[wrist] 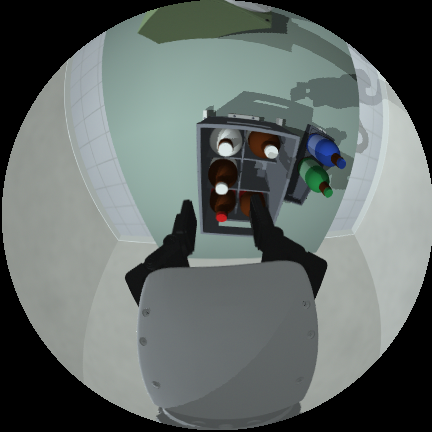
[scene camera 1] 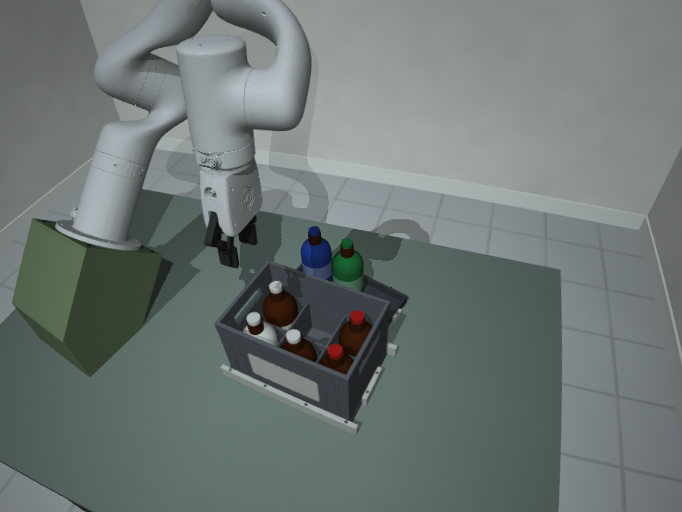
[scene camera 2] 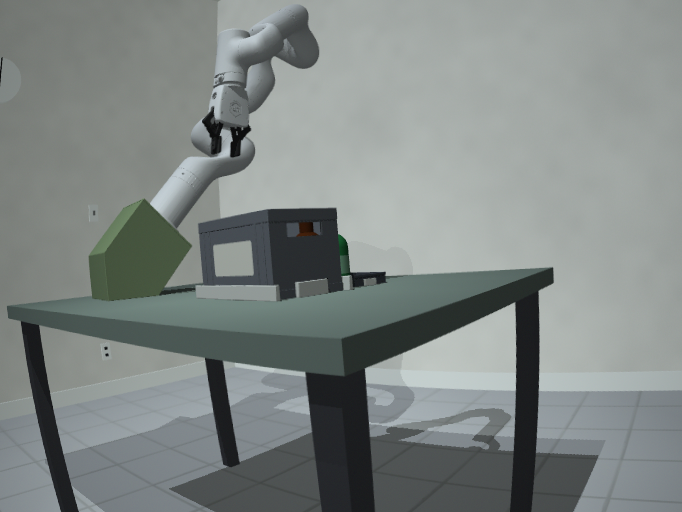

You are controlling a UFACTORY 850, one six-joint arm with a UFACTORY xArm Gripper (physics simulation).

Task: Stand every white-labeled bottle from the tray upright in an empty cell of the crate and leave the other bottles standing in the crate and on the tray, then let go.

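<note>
My gripper (scene camera 1: 237, 249) (scene camera 2: 225, 152) (wrist: 221, 207) is partly open and empty, high above the table on the crate's left in scene camera 1. The grey crate (scene camera 1: 236, 352) (scene camera 2: 305, 264) (wrist: 200, 180) holds upright bottles: a whitish-bodied one (scene camera 1: 265, 336) (wrist: 226, 140) in a corner cell, two brown ones with white caps (scene camera 1: 279, 308) (wrist: 223, 172), and two brown ones with red caps (scene camera 1: 354, 336) (wrist: 221, 205). One middle cell is empty. The tray (scene camera 1: 392, 297) (wrist: 295, 196) holds an upright blue bottle (scene camera 1: 316, 256) (wrist: 324, 149) and green bottle (scene camera 1: 347, 267) (wrist: 315, 176); no white-labeled bottle shows on it.
Pale strips (scene camera 1: 289, 397) (scene camera 2: 236, 292) lie along the crate's base. The crate's walls stand high around the bottles, and the tray is close behind it. The green angular base block (scene camera 1: 49, 286) (scene camera 2: 132, 259) carries the arm at the left.
</note>
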